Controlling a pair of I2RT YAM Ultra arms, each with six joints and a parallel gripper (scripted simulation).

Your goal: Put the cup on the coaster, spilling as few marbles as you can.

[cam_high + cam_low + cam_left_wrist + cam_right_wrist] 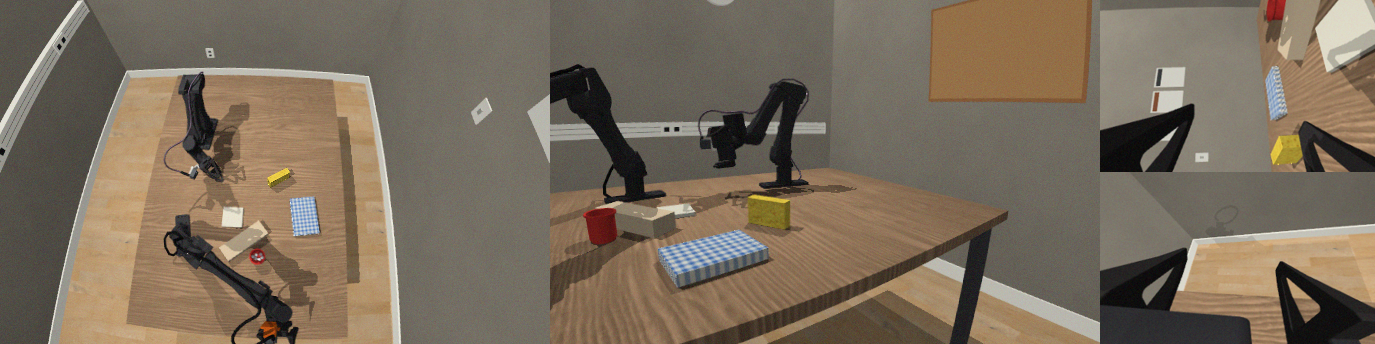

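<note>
Right now the red cup is 340 mm to the left of my right hand, 170 mm below it and 130 mm behind it. Round my right hand: beige block (400 mm to the left, 210 mm behind, 180 mm below); square coaster (510 mm to the left, 280 mm behind, 190 mm below).
</note>
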